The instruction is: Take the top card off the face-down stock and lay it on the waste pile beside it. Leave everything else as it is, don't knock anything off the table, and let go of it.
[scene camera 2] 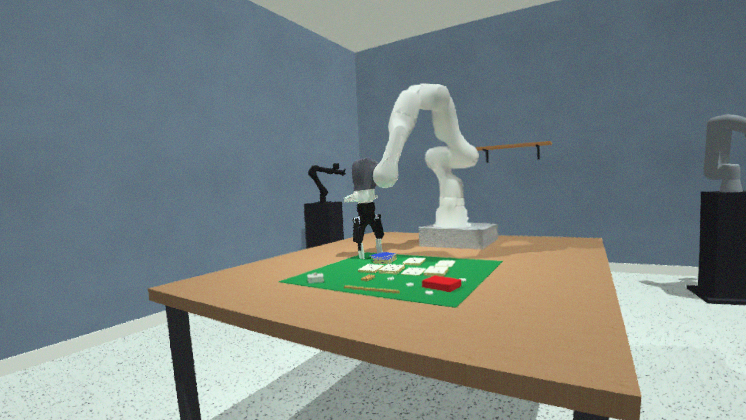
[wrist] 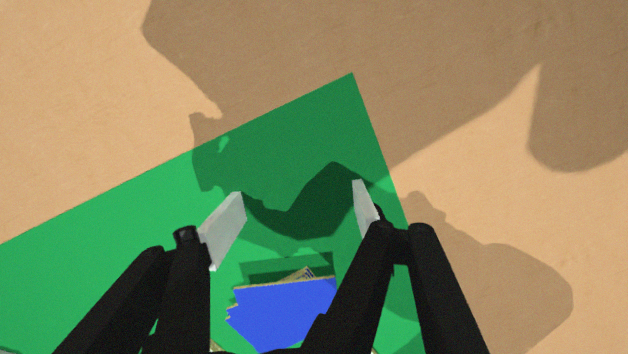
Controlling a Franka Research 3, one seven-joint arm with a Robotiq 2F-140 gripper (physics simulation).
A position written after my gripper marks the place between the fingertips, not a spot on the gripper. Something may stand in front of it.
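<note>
My gripper (scene camera 2: 370, 255) is visible to me, and the wrist view (wrist: 297, 200) has the gripper too. I also see a green mat (scene camera 2: 337, 275), and I can find that mat again in the wrist view (wrist: 294, 166).
</note>
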